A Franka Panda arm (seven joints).
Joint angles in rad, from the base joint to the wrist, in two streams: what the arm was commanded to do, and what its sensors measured. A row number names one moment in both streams.
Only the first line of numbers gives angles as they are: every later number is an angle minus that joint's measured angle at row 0.
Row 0, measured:
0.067 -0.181 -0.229 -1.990 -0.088 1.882 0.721
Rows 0 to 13, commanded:
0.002 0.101 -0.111 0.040 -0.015 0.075 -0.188
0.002 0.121 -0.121 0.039 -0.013 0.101 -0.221
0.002 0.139 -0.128 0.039 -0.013 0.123 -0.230
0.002 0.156 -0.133 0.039 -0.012 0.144 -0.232
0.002 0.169 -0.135 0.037 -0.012 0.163 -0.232
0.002 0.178 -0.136 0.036 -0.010 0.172 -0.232
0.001 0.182 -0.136 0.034 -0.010 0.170 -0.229
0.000 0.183 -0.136 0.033 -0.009 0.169 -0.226
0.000 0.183 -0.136 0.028 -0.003 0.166 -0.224
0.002 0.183 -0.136 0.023 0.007 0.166 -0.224
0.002 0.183 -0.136 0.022 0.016 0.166 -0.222
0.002 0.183 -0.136 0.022 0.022 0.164 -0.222
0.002 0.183 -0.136 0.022 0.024 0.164 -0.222
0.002 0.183 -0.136 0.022 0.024 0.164 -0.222
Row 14, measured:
-0.001 0.183 -0.135 0.014 0.008 0.166 -0.220
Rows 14 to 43, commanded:
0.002 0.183 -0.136 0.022 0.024 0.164 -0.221
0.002 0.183 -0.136 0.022 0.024 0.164 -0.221
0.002 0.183 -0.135 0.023 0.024 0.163 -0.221
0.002 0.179 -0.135 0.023 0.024 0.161 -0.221
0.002 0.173 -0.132 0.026 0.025 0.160 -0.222
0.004 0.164 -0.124 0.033 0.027 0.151 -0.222
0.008 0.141 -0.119 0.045 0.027 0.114 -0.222
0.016 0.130 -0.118 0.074 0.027 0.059 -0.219
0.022 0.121 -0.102 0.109 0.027 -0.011 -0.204
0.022 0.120 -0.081 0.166 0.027 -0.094 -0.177
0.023 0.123 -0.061 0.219 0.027 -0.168 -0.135
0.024 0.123 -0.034 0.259 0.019 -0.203 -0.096
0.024 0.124 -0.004 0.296 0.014 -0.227 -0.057
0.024 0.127 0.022 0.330 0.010 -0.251 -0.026
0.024 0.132 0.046 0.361 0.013 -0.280 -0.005
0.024 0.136 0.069 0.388 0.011 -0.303 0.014
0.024 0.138 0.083 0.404 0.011 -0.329 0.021
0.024 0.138 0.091 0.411 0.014 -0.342 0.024
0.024 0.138 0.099 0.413 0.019 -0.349 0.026
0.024 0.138 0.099 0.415 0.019 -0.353 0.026
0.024 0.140 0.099 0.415 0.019 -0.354 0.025
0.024 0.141 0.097 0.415 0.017 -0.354 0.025
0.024 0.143 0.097 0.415 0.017 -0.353 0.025
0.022 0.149 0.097 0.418 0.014 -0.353 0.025
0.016 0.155 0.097 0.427 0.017 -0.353 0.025
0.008 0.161 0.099 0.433 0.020 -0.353 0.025
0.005 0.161 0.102 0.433 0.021 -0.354 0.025
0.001 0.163 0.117 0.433 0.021 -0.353 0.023
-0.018 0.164 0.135 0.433 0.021 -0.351 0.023
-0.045 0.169 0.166 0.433 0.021 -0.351 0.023
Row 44, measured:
0.014 0.147 0.097 0.401 0.016 -0.325 0.019
